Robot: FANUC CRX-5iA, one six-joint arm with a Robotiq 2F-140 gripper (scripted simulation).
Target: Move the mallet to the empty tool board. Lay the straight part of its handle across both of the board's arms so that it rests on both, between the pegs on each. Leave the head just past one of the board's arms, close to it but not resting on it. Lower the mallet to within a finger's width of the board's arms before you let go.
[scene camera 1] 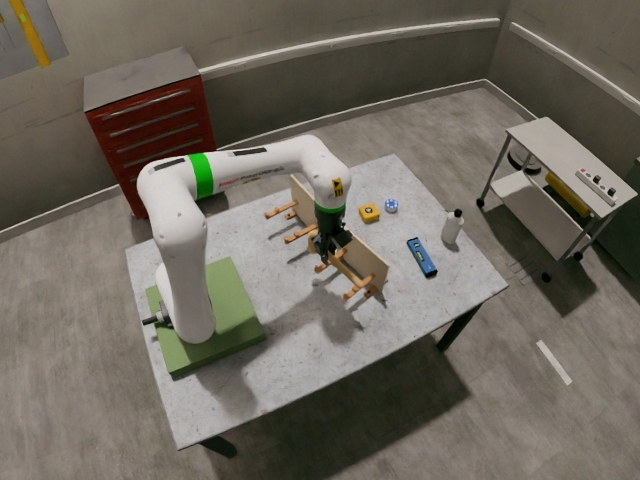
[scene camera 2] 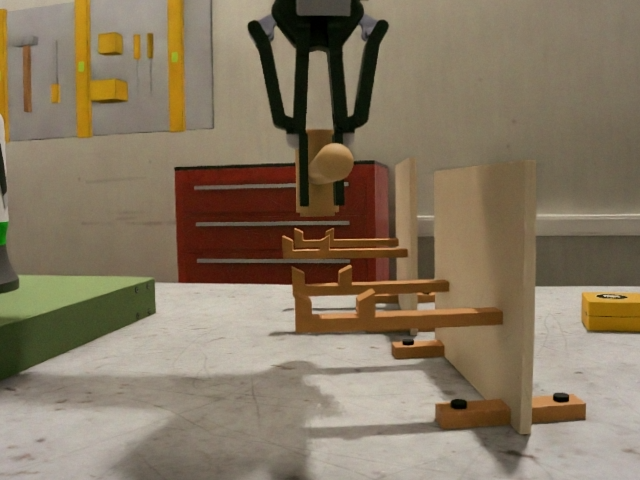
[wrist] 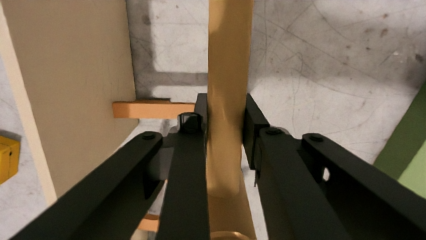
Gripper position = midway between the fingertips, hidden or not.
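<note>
My gripper [scene camera 2: 321,205]; same gripper [wrist: 223,109]. Wooden mallet [scene camera 2: 334,161]. Tool board [scene camera 2: 485,216]. Another tool board [scene camera 2: 405,172].
</note>
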